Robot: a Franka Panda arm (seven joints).
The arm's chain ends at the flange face. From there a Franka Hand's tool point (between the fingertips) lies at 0.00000 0.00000 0.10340 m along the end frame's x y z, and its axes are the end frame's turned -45 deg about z.
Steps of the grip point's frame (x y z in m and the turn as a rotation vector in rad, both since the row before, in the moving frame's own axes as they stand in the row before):
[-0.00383, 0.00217, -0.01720, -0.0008, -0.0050, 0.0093]
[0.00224, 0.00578, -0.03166, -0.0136, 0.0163, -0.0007]
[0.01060, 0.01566, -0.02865, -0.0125, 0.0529, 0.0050]
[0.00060, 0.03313, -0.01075, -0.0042, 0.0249, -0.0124]
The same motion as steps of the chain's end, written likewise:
[-0.00086, 0.00382, -0.01720, -0.0041, -0.0030, 0.0093]
[0.00349, 0.00270, -0.03164, 0.0019, 0.0211, -0.0007]
[0.01378, 0.00652, -0.02850, 0.0286, 0.0462, 0.0050]
[0.02173, 0.02453, -0.01072, 0.0146, 0.0206, -0.0124]

